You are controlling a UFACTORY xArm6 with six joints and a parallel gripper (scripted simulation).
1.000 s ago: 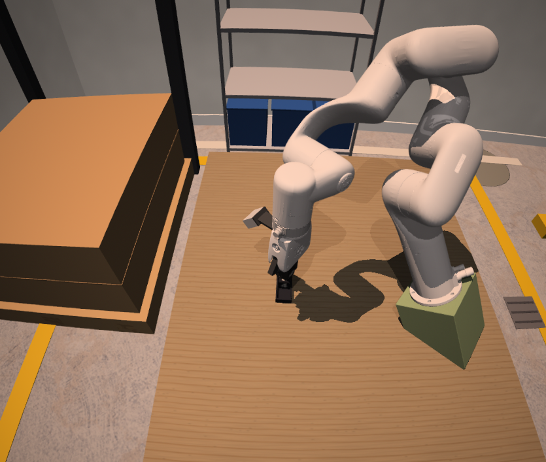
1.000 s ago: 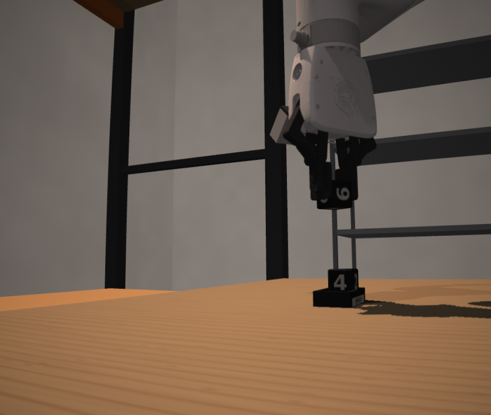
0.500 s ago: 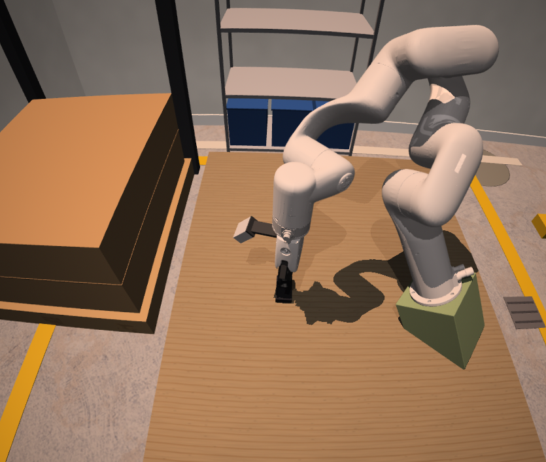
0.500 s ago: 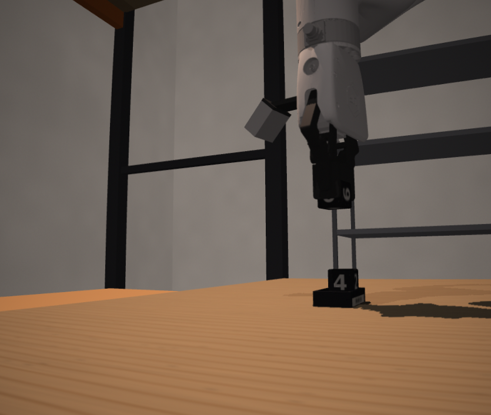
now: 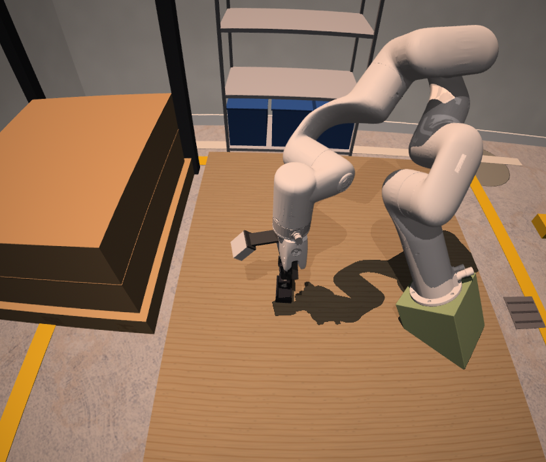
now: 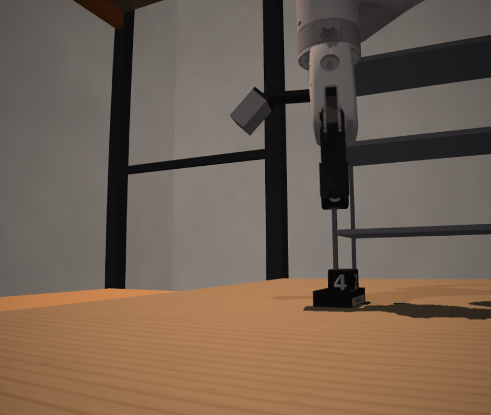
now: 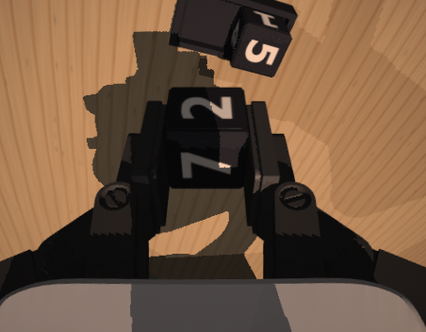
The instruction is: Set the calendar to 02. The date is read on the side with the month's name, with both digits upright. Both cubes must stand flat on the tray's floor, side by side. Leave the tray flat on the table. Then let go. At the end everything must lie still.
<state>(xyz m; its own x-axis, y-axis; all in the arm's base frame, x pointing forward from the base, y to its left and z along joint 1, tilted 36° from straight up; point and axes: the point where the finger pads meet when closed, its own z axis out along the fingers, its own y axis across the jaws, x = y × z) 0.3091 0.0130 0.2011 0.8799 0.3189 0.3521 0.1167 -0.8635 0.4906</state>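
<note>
Right now my hand is 10 mm above the cube. Round my hand: black calendar tray: 20 mm to the right, 130 mm below.
</note>
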